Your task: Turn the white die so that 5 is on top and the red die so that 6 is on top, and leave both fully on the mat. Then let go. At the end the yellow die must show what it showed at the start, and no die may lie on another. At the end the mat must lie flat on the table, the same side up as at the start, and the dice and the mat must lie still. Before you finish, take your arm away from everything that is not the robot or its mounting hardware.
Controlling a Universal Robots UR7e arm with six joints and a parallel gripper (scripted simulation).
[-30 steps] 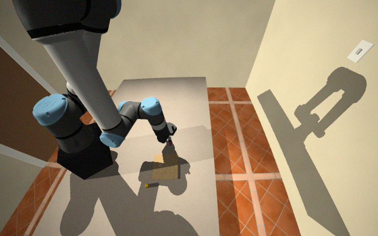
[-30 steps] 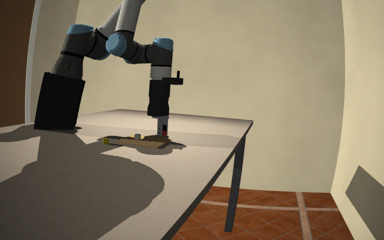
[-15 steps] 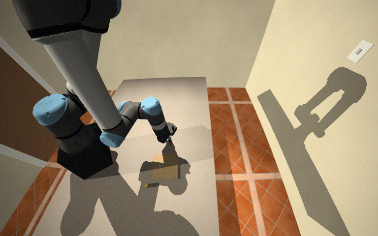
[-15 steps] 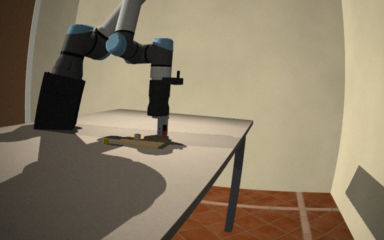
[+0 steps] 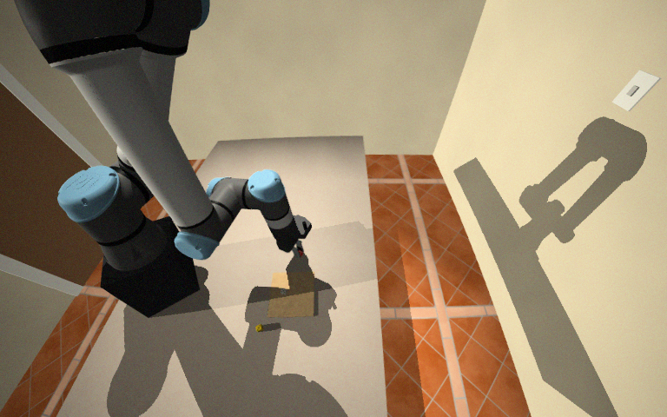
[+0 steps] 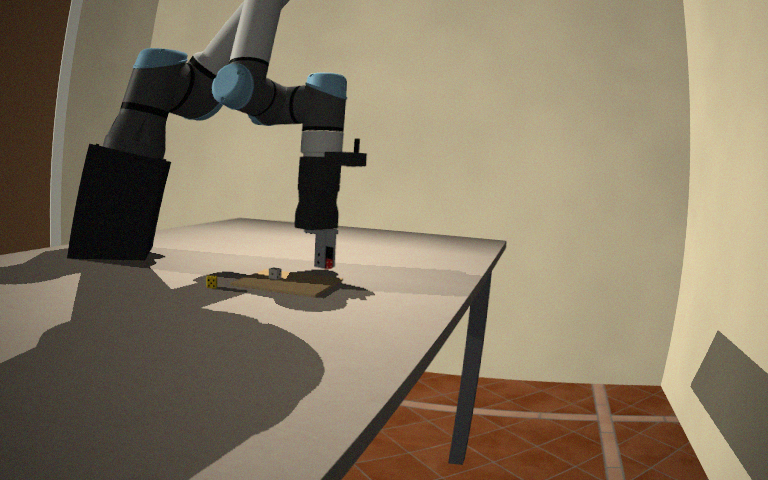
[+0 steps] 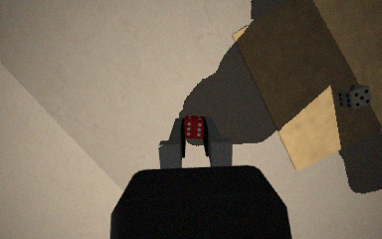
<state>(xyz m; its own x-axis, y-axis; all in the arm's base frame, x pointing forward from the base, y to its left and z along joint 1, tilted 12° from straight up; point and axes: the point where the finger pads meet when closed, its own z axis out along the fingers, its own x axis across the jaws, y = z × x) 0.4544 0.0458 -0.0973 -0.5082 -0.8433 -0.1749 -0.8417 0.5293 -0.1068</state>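
The tan mat is 130 mm to the right of my hand, 30 mm behind it and 20 mm below it. Round my hand: white die (130 mm to the right, 50 mm behind, 10 mm below); yellow die (230 mm to the right, 120 mm behind, 20 mm below); red die (10 mm below).
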